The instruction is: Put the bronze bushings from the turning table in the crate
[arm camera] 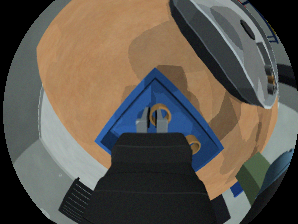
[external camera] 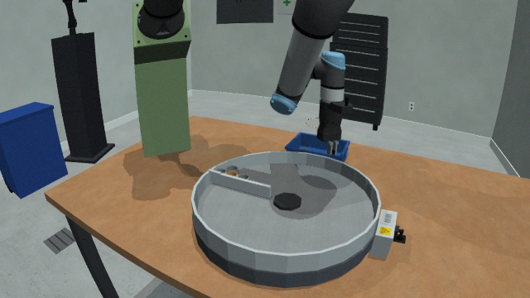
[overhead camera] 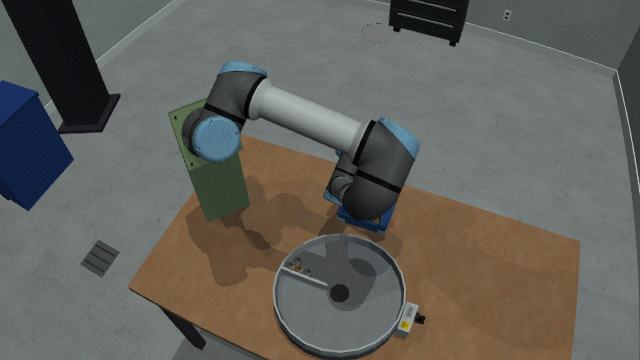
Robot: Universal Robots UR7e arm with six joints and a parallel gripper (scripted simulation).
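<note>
My hand is 4 cm to the right of the blue crate and 4 cm past it. Also, from my hand: grey turning table 32 cm to the right, 14 cm behind, 2 cm above.
</note>
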